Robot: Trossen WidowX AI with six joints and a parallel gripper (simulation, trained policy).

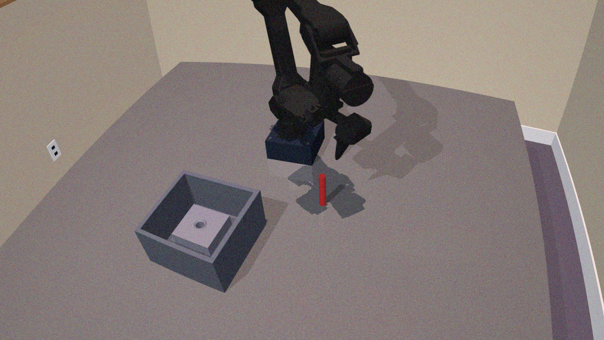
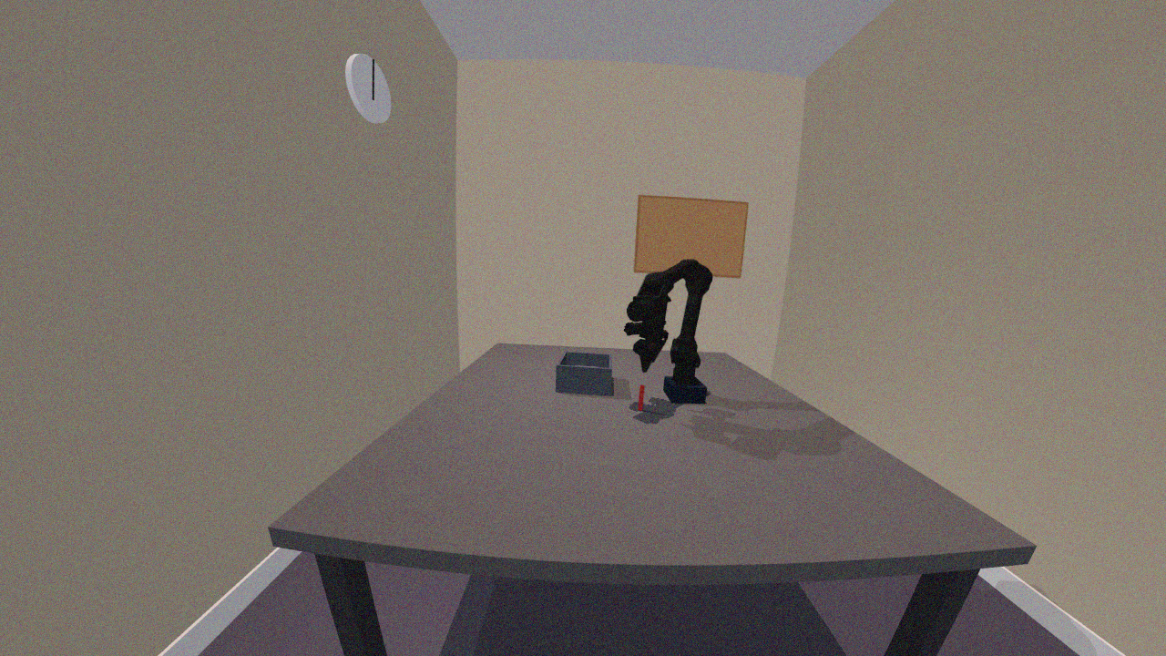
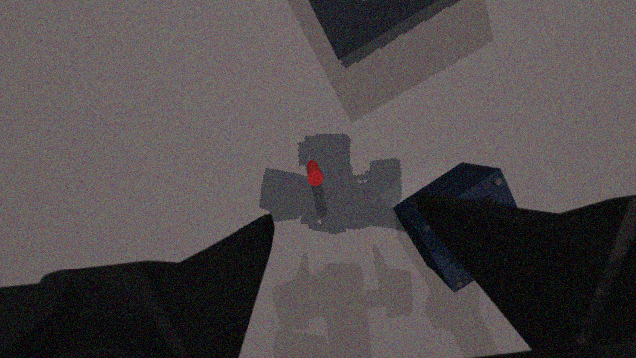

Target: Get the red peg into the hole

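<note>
Right now my gripper tip is 10 cm above the red peg, 2 cm short of it and 1 cm to the right of it. From my gripper tip the other things lie so: plate: 22 cm to the right, 16 cm ahead, 9 cm below; grey box: 22 cm to the right, 16 cm ahead, 11 cm below.
</note>
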